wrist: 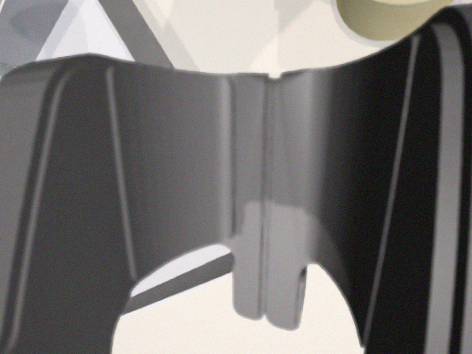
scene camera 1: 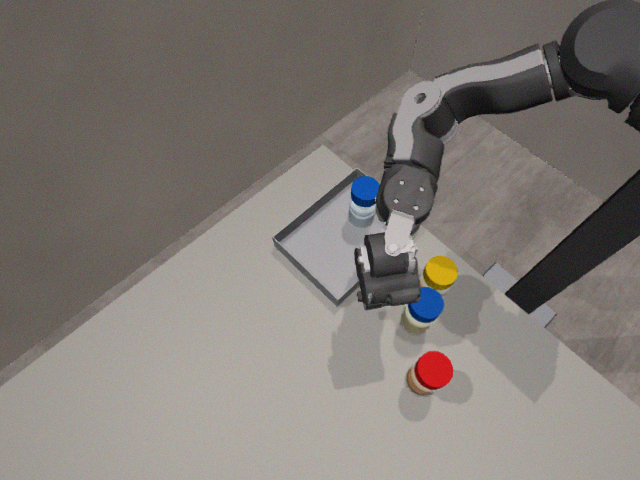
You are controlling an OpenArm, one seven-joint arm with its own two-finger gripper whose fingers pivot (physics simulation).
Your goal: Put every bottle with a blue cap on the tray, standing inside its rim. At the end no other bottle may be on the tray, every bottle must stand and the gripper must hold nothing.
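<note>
One blue-capped bottle [scene camera 1: 364, 192] stands inside the rim of the grey tray [scene camera 1: 316, 206] [wrist: 137, 35], at its back right. Another blue-capped bottle [scene camera 1: 424, 305], with pale yellow contents, stands on the table outside the tray, close right of my gripper in the scene view. The lower part of this bottle [wrist: 395, 22] shows at the top right of the wrist view. My gripper [scene camera 1: 388, 298] [wrist: 279, 199] is shut, its fingers together with nothing between them. It hangs above the table by the tray's near right side. The hand and arm hide part of the tray.
A yellow-capped bottle [scene camera 1: 440, 272] stands right behind the outer blue-capped bottle, very close to it. A red-capped bottle [scene camera 1: 433, 369] stands farther toward the front. The table edge runs behind the bottles on the right. The arm reaches in from the upper right.
</note>
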